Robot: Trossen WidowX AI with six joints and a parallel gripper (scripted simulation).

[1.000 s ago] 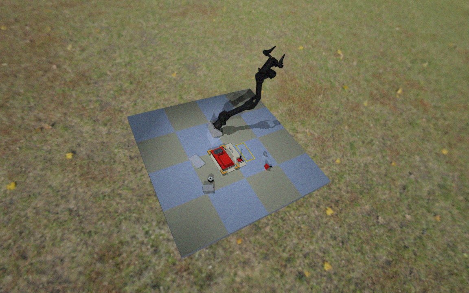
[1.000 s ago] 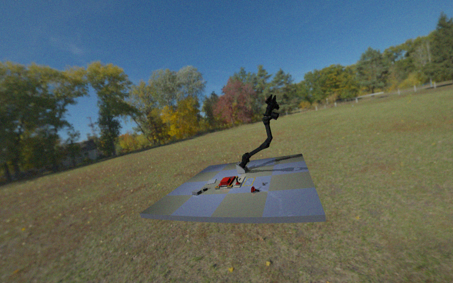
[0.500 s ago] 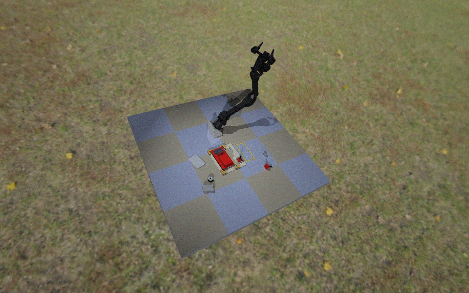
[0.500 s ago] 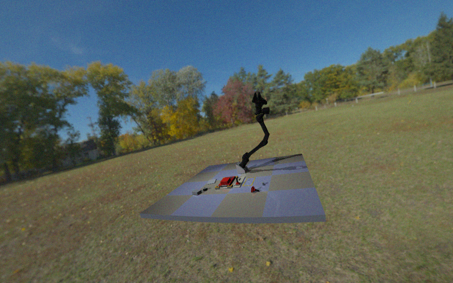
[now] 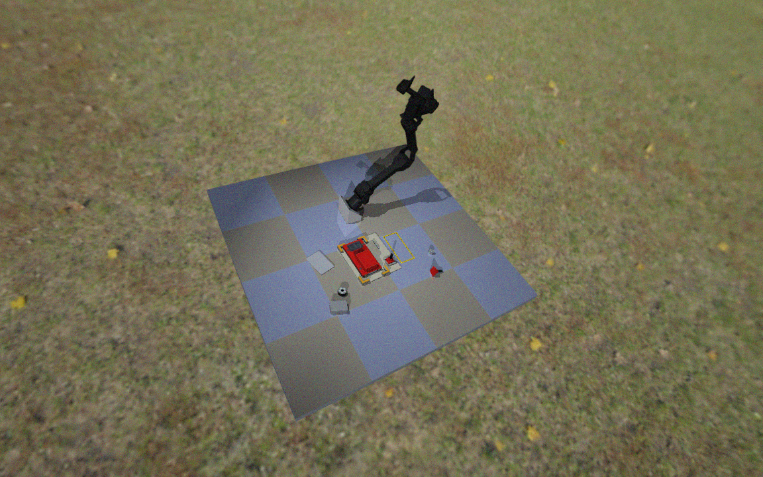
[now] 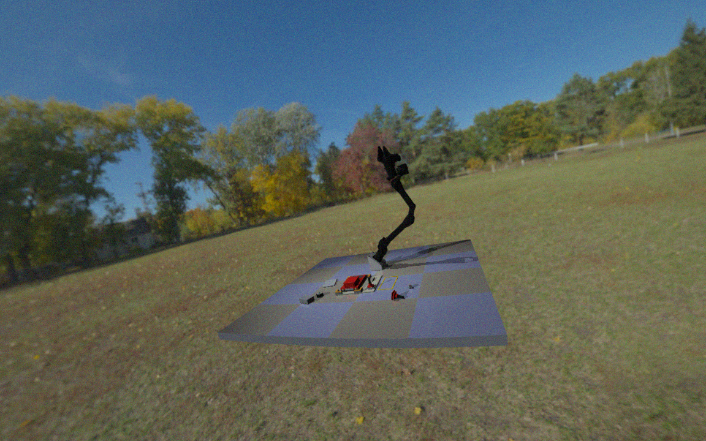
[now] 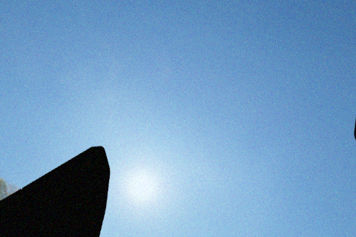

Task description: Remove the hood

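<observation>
Right now my gripper tip is 260 mm short of the hood, 270 mm to the left of it and 750 mm above it. From my gripper tip the other things lie so: grey plate: 170 mm ahead, 470 mm to the right, 790 mm below; then wheel: 360 mm ahead, 440 mm to the right, 780 mm below.
</observation>
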